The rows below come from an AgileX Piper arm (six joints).
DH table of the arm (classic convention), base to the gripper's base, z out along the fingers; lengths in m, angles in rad. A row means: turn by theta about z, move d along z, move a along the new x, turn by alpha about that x. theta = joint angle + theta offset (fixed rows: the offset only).
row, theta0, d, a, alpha
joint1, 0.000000, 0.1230, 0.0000, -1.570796
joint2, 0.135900, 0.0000, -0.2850, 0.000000
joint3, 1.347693, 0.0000, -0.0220, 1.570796
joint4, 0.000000, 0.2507, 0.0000, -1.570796
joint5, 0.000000, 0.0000, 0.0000, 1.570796
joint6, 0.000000, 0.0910, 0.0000, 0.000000
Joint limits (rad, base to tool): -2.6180..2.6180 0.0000..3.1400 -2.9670..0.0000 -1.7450..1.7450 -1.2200..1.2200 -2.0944..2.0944
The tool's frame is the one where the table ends.
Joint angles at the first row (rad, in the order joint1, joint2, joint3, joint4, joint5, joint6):
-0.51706, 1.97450, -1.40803, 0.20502, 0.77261, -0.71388
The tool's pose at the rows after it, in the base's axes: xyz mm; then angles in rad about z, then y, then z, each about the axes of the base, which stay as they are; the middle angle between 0 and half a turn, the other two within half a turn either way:
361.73, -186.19, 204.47, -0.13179, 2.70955, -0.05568
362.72, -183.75, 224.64, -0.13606, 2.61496, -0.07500
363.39, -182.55, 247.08, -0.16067, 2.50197, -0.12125
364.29, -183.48, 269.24, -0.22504, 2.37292, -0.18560
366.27, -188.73, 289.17, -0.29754, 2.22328, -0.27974
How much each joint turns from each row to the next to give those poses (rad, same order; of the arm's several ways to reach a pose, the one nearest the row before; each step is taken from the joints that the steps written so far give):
0.00000, -0.04223, 0.00076, 0.06887, -0.01224, -0.04283
0.00001, -0.04394, -0.00001, 0.05796, -0.03958, -0.02105
0.00000, -0.04655, 0.00000, 0.05373, -0.06234, -0.01703
-0.00002, -0.04139, -0.00001, 0.04891, -0.09105, -0.04581
0.00001, -0.02837, 0.00003, 0.03056, -0.13776, -0.03071

